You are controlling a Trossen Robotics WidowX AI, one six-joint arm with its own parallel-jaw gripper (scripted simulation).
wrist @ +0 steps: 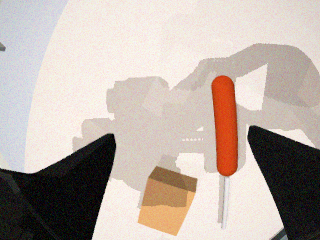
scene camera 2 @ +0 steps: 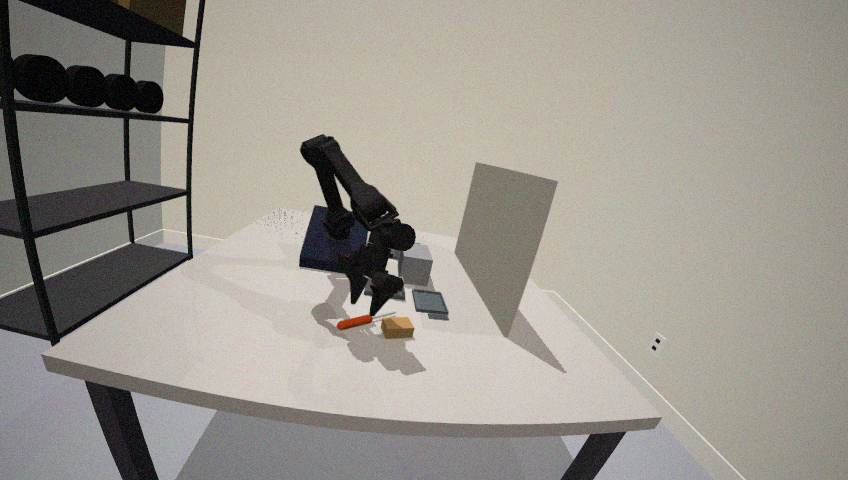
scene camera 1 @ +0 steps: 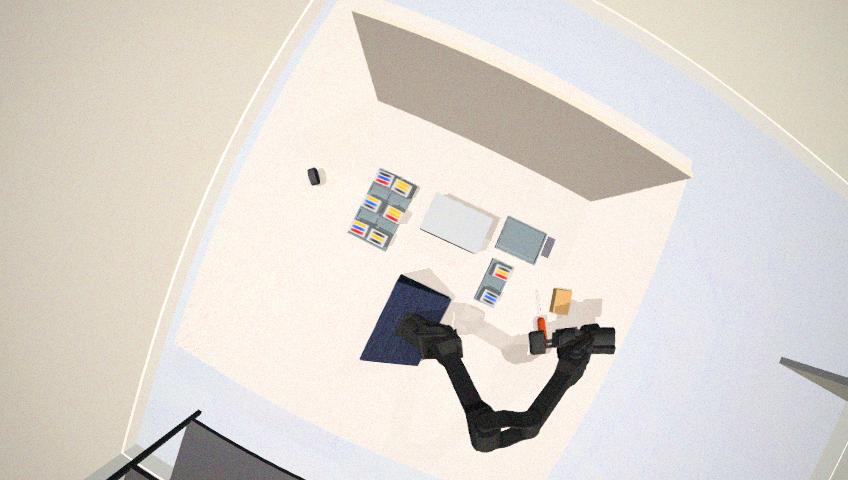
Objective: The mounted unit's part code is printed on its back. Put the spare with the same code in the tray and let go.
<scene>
same spot on grey-blue tray: [scene camera 1: 523, 241] = [scene camera 2: 429, 302]
same spot on grey panel: [scene camera 2: 506, 211] = [scene camera 1: 567, 138]
</scene>
